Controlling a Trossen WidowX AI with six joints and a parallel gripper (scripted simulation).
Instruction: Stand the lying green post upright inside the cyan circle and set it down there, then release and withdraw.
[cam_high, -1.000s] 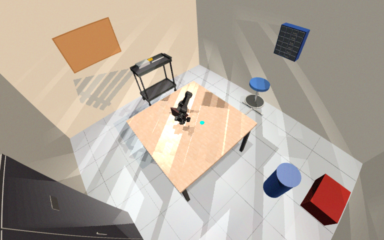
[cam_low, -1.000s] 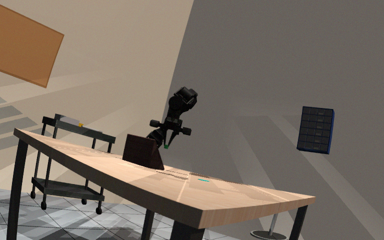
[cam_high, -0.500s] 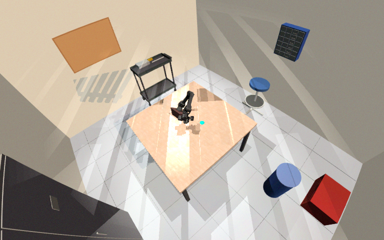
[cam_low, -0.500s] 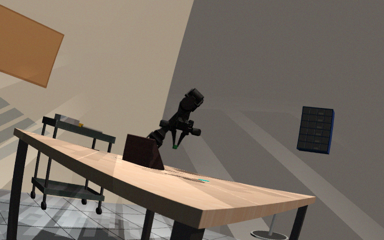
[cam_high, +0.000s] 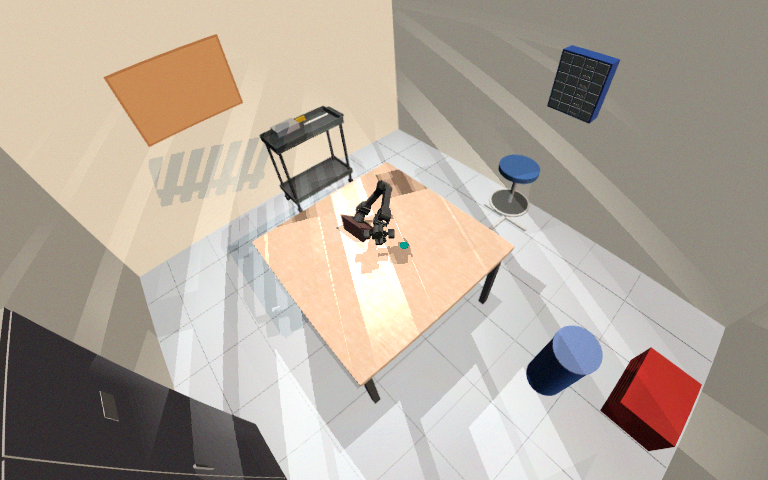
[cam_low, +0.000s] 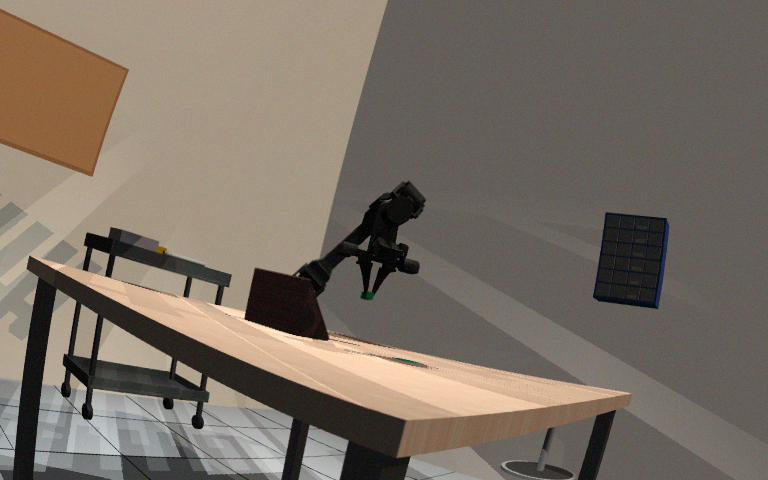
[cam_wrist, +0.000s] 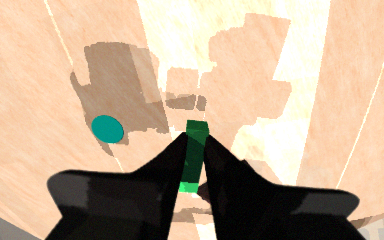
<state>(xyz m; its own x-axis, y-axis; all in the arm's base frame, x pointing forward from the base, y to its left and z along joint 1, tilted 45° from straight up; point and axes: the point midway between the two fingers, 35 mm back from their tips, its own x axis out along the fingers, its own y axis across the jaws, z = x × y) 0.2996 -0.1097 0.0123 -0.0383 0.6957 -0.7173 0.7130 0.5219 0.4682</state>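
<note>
Right now the cyan circle is 50 mm ahead of my gripper tip, 160 mm to the left of it and 140 mm below it. Also, from my gripper tip: green post: 20 mm behind, 20 mm to the left.
</note>
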